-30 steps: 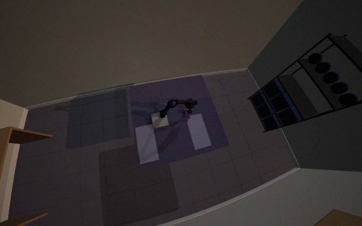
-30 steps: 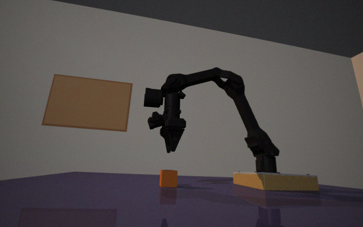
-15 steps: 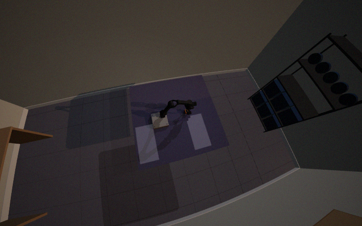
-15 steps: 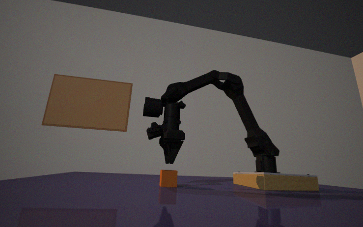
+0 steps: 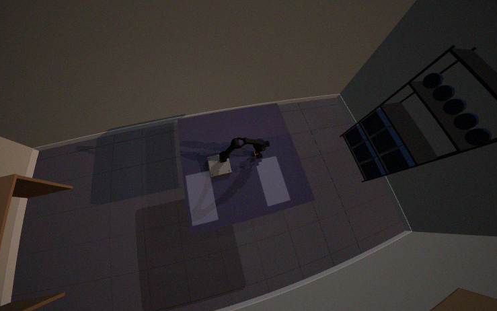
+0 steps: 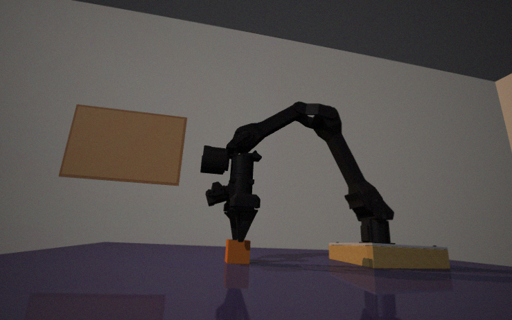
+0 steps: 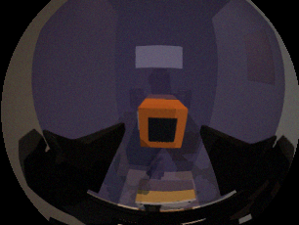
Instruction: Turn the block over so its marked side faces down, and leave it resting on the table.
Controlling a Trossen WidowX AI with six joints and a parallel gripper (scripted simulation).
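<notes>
The orange block lies 1 cm below my gripper tip.
</notes>
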